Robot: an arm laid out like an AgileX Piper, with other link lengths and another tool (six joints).
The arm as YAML. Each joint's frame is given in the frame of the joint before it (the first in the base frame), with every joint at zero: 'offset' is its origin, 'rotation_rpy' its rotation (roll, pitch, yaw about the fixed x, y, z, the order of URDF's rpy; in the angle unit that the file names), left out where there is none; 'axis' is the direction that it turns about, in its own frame. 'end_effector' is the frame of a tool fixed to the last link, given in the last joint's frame.
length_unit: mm
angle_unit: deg
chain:
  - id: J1
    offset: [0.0, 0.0, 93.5]
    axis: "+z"
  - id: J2
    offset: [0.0, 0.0, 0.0]
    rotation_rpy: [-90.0, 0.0, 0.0]
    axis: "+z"
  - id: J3
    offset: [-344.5, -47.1, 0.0]
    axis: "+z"
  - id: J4
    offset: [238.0, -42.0, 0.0]
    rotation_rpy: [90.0, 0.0, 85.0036]
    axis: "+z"
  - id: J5
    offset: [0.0, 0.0, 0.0]
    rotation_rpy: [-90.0, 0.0, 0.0]
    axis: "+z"
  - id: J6
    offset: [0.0, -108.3, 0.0]
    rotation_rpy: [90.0, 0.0, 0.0]
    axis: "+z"
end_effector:
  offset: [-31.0, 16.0, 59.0]
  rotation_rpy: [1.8, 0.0, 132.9]
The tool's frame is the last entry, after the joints.
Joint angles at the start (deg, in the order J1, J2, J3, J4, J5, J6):
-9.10, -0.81, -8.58, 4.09, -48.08, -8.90
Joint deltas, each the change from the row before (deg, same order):
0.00, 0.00, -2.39, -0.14, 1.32, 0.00
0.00, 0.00, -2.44, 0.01, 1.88, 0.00
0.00, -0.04, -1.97, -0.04, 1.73, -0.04
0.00, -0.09, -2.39, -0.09, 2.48, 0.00
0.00, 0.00, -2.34, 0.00, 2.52, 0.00
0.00, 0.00, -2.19, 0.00, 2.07, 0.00
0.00, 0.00, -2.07, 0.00, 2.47, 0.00
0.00, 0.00, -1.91, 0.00, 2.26, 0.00
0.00, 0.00, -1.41, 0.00, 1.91, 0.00
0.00, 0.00, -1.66, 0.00, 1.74, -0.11
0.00, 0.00, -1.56, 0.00, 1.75, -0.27
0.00, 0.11, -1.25, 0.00, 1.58, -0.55
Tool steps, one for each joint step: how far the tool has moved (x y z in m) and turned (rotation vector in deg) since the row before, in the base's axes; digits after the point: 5 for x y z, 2 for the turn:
-0.00644, 0.00154, 0.01035, -0.33, -1.03, 0.05
-0.00556, 0.00109, 0.00994, -0.12, -0.55, 0.13
-0.00436, 0.00103, 0.00764, -0.14, -0.26, 0.06
-0.00479, 0.00129, 0.00871, -0.15, 0.02, 0.12
-0.00434, 0.00103, 0.00840, -0.04, 0.18, 0.15
-0.00519, 0.00112, 0.00791, -0.08, -0.11, 0.12
-0.00372, 0.00095, 0.00687, -0.02, 0.40, 0.14
-0.00371, 0.00093, 0.00619, -0.02, 0.35, 0.13
-0.00220, 0.00064, 0.00425, 0.01, 0.50, 0.11
-0.00412, 0.00099, 0.00531, -0.10, 0.10, 0.00
-0.00362, 0.00100, 0.00474, -0.16, 0.22, -0.15
-0.00167, 0.00081, 0.00372, -0.24, 0.50, -0.40

